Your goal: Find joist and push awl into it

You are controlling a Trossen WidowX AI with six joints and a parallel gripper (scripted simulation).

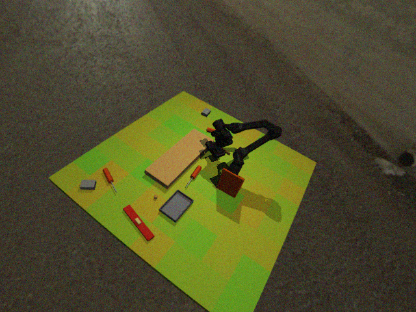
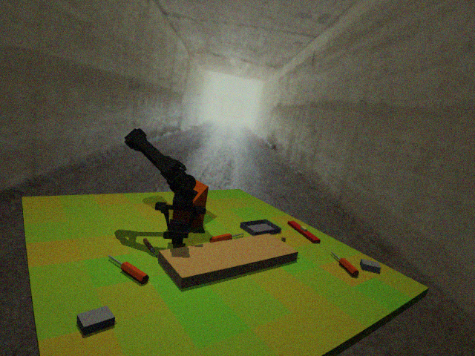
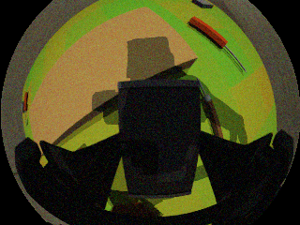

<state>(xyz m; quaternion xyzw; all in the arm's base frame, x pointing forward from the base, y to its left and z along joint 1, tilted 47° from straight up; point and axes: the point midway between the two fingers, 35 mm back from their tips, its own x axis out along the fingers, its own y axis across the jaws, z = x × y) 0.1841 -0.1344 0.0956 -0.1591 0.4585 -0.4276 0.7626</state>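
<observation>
The awl lies 100 mm to the right of my gripper tip, 70 mm below it and 20 mm behind it. Round my gripper tip: grey tray: 470 mm to the left, 60 mm below, 10 mm behind; then tan cube: 490 mm to the left, 120 mm ahead, 60 mm below; then stud finder: 30 mm below, 20 mm behind, 10 mm to the left.
</observation>
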